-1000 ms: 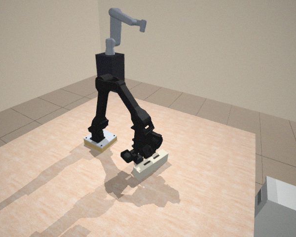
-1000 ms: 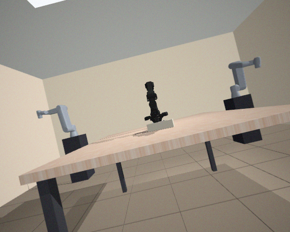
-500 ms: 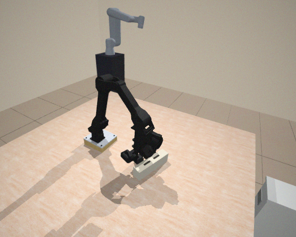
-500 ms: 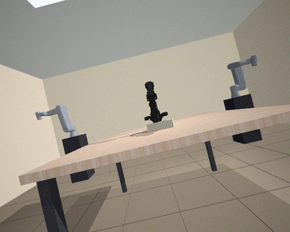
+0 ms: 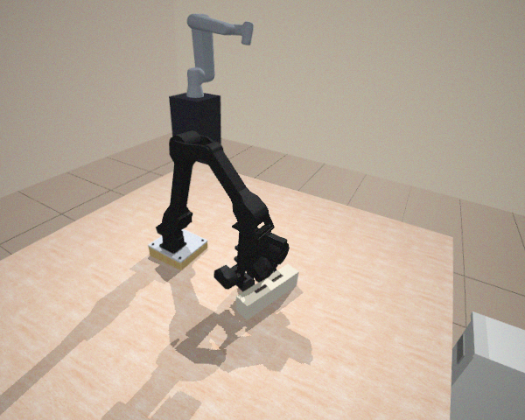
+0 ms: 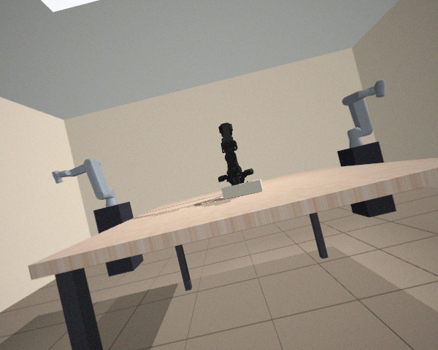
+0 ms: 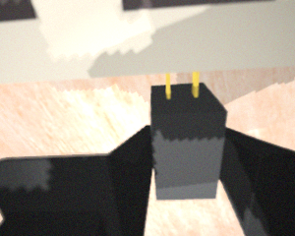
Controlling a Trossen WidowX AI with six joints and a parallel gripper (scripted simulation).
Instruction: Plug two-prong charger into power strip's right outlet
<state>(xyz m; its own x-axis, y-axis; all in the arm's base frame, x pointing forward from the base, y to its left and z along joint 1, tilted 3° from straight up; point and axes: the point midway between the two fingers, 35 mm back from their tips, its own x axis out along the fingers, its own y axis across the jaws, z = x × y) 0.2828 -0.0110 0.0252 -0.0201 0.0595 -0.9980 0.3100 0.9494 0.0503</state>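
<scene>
Now: the two-prong charger 20 mm ahead of my gripper tip, 10 mm to the right of it and 10 mm above it.
</scene>
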